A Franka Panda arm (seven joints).
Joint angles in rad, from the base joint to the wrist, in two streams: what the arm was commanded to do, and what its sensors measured. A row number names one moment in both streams.
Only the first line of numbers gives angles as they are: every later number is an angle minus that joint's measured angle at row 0.
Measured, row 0:
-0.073 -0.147 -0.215 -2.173 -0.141 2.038 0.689
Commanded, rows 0 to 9:
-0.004 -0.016 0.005 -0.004 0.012 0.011 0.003
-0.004 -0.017 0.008 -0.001 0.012 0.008 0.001
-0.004 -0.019 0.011 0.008 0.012 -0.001 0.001
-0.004 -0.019 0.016 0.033 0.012 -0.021 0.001
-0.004 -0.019 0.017 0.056 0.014 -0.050 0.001
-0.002 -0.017 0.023 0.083 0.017 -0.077 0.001
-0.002 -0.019 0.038 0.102 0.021 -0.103 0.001
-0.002 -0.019 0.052 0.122 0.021 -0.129 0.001
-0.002 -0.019 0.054 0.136 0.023 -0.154 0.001
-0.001 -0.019 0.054 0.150 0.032 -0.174 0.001
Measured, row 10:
0.002 -0.017 0.033 0.094 0.009 -0.097 0.000
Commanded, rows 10 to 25:
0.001 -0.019 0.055 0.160 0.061 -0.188 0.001
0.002 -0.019 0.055 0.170 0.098 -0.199 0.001
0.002 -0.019 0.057 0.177 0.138 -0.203 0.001
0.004 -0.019 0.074 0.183 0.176 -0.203 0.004
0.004 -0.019 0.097 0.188 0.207 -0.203 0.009
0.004 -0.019 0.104 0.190 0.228 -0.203 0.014
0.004 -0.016 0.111 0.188 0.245 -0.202 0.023
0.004 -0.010 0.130 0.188 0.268 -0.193 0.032
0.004 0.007 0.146 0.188 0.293 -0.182 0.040
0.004 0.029 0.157 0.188 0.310 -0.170 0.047
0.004 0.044 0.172 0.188 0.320 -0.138 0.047
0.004 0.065 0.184 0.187 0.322 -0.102 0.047
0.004 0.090 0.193 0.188 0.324 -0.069 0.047
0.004 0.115 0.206 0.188 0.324 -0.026 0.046
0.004 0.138 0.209 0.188 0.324 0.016 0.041
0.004 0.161 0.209 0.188 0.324 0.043 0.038
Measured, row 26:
0.011 0.087 0.191 0.170 0.309 -0.040 0.034
